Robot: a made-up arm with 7 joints. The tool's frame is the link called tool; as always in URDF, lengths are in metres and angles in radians. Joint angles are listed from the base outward. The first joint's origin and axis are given. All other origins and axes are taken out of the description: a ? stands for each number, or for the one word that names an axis. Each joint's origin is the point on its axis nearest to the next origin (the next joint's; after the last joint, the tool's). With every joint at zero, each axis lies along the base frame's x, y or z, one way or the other. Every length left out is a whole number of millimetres.
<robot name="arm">
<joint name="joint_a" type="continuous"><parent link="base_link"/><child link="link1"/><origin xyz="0.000 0.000 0.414" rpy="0.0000 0.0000 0.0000"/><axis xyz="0 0 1"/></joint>
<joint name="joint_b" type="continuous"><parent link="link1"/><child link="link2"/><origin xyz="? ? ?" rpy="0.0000 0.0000 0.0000"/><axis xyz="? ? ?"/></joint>
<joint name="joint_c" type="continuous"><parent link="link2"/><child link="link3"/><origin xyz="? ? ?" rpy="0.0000 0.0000 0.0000"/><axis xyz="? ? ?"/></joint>
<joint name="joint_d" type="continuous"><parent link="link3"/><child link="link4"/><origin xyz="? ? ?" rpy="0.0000 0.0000 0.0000"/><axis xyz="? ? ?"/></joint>
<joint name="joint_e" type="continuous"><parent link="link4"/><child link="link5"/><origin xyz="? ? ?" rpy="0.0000 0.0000 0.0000"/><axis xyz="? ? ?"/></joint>
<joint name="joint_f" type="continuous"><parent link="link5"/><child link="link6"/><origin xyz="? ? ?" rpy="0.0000 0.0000 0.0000"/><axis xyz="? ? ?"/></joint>
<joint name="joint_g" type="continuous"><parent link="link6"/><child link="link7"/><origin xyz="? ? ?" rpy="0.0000 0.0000 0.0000"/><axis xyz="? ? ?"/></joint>
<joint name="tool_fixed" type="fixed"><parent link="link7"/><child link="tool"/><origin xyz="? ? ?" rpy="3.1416 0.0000 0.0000"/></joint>
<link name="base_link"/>
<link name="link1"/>
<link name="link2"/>
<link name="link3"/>
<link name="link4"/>
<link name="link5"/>
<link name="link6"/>
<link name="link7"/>
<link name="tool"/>
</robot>
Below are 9 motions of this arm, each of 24 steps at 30 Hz.
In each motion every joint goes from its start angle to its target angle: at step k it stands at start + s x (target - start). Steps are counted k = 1, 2, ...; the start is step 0. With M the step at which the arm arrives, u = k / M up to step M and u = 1 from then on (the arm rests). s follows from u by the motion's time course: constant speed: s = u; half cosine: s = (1 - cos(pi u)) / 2; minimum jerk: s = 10 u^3 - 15 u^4 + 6 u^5.
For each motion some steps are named. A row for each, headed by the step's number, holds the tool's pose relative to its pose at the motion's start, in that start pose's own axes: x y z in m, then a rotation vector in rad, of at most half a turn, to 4 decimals.
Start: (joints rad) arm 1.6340 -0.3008 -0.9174 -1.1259 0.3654 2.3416 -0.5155
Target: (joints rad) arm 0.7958 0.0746 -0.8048 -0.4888 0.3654 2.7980 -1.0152
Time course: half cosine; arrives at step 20
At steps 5, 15, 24:
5: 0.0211 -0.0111 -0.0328 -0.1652 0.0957 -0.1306
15: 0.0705 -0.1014 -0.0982 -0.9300 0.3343 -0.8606
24: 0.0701 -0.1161 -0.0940 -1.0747 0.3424 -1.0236

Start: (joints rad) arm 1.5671 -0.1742 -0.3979 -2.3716 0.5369 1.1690 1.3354
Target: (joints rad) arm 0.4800 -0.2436 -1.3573 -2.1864 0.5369 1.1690 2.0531
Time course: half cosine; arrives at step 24
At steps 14, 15, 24:
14: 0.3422 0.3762 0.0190 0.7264 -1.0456 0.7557
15: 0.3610 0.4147 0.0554 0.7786 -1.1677 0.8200
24: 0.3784 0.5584 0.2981 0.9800 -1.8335 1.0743

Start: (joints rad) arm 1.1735 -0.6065 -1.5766 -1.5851 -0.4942 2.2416 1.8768
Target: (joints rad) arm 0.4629 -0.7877 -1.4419 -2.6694 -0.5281 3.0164 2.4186
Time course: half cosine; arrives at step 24
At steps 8, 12, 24:
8: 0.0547 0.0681 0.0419 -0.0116 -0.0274 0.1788
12: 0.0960 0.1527 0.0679 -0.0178 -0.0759 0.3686
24: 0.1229 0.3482 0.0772 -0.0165 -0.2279 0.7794

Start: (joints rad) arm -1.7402 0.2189 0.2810 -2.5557 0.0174 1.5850 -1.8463
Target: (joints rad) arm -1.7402 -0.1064 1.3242 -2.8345 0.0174 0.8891 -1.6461
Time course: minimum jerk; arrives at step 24
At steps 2, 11, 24:
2: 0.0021 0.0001 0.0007 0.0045 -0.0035 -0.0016
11: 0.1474 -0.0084 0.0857 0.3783 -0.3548 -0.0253
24: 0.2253 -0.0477 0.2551 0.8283 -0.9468 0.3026

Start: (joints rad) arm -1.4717 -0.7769 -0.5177 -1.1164 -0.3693 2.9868 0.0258
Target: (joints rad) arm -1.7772 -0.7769 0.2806 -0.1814 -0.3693 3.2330 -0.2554
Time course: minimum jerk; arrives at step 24
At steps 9, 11, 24:
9: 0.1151 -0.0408 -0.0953 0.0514 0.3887 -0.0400
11: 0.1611 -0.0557 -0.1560 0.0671 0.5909 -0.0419
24: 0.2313 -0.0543 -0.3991 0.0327 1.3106 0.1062

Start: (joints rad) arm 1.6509 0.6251 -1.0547 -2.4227 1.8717 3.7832 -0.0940
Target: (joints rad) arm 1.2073 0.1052 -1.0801 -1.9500 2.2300 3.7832 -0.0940
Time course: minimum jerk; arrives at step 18
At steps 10, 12, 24:
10: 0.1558 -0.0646 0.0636 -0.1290 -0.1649 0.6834
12: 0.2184 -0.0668 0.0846 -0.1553 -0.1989 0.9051
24: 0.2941 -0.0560 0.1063 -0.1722 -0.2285 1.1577

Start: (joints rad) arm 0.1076 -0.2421 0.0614 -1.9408 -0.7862 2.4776 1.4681
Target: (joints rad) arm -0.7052 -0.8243 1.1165 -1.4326 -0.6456 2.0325 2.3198
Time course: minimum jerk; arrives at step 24
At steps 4, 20, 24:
4: 0.0046 -0.0036 -0.0185 0.0133 0.0232 0.0392
20: -0.2594 -0.1444 -0.4042 0.4242 0.4888 0.6865
24: -0.2819 -0.1518 -0.4060 0.4357 0.4977 0.6960

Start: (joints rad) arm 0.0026 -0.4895 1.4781 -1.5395 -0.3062 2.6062 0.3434
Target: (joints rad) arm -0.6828 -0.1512 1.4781 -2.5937 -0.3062 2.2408 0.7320
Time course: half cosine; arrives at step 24
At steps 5, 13, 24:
5: -0.0385 0.0411 0.0647 -0.0653 -0.1828 0.0768
13: -0.2958 0.2154 0.2194 -0.3489 -0.9679 0.4587
24: -0.5603 0.2827 0.1715 -0.5508 -1.6785 0.8149

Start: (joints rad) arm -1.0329 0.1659 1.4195 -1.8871 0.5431 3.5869 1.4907
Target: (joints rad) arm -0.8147 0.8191 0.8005 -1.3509 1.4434 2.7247 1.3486
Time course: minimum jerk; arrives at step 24
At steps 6, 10, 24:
6: 0.0427 -0.0256 0.0200 -0.0501 0.0580 0.1415
10: 0.1562 -0.0615 0.0628 -0.1659 0.1440 0.4781
24: 0.4728 -0.0032 0.1363 -0.3047 0.0741 1.2931

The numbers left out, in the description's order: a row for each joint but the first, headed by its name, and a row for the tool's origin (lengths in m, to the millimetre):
joint_b: xyz 0.000 0.000 0.000, axis 0 1 0
joint_c: xyz 0.000 0.000 0.399, axis 0 0 1
joint_d: xyz 0.073 0.000 0.000, axis 0 -1 0
joint_e: xyz -0.080 0.000 0.374, axis 0 0 1
joint_f: xyz 0.000 0.000 0.000, axis 0 -1 0
joint_g: xyz 0.064 0.000 0.000, axis 0 0 -1
tool: xyz 0.000 0.000 0.000

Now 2 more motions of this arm.
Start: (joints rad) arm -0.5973 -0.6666 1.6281 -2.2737 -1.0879 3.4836 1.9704
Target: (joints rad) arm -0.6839 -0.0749 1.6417 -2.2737 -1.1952 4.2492 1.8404
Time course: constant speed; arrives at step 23
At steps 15, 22, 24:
15: 0.0850 0.0840 -0.0616 0.6685 -0.1833 0.1866
22: 0.1157 0.1411 -0.0820 1.0004 -0.1912 0.2676
24: 0.1193 0.1499 -0.0843 1.0484 -0.1881 0.2786

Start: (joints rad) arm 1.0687 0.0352 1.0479 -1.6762 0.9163 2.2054 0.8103
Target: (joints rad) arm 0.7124 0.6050 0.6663 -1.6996 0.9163 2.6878 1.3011
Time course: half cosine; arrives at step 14
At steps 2, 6, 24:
2: 0.0284 0.0057 -0.0134 0.0328 0.0259 0.0672
6: 0.2078 0.0824 -0.1067 0.2554 0.2004 0.5283
24: 0.4256 0.3534 -0.2497 0.6484 0.5089 1.3465

